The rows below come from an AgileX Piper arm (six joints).
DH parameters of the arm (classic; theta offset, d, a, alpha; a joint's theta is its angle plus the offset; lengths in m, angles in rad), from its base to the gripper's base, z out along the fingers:
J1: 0 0.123 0 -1.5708
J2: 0.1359 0 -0.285 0
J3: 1.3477 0 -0.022 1.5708
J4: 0 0.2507 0 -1.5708
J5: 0 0 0 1.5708
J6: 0 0.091 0 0
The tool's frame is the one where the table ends.
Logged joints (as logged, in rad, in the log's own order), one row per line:
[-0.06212 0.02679 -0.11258 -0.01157 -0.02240 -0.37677]
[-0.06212 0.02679 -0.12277 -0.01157 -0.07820 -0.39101]
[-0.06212 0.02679 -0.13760 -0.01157 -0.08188 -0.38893]
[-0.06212 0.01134 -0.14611 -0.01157 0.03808 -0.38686]
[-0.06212 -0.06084 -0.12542 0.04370 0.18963 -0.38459]
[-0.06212 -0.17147 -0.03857 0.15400 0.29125 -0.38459]
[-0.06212 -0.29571 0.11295 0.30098 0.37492 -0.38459]
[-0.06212 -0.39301 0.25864 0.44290 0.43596 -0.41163]
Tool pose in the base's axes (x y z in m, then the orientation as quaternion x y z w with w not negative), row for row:
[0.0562 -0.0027 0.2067 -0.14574 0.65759 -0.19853 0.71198]
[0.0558 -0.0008 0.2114 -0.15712 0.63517 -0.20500 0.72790]
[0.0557 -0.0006 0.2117 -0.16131 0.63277 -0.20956 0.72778]
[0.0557 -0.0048 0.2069 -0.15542 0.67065 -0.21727 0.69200]
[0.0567 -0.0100 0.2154 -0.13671 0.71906 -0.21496 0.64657]
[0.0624 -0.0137 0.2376 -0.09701 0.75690 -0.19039 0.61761]
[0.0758 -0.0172 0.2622 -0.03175 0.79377 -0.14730 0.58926]
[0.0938 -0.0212 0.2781 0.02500 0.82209 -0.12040 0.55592]
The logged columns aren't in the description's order. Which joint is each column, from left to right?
Columns, left to right: J1, J3, J6, J2, J5, J4.
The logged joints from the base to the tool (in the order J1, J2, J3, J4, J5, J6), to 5 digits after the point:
[-0.06212 -0.01157 0.02679 -0.37677 -0.02240 -0.11258]
[-0.06212 -0.01157 0.02679 -0.39101 -0.07820 -0.12277]
[-0.06212 -0.01157 0.02679 -0.38893 -0.08188 -0.13760]
[-0.06212 -0.01157 0.01134 -0.38686 0.03808 -0.14611]
[-0.06212 0.04370 -0.06084 -0.38459 0.18963 -0.12542]
[-0.06212 0.15400 -0.17147 -0.38459 0.29125 -0.03857]
[-0.06212 0.30098 -0.29571 -0.38459 0.37492 0.11295]
[-0.06212 0.44290 -0.39301 -0.41163 0.43596 0.25864]

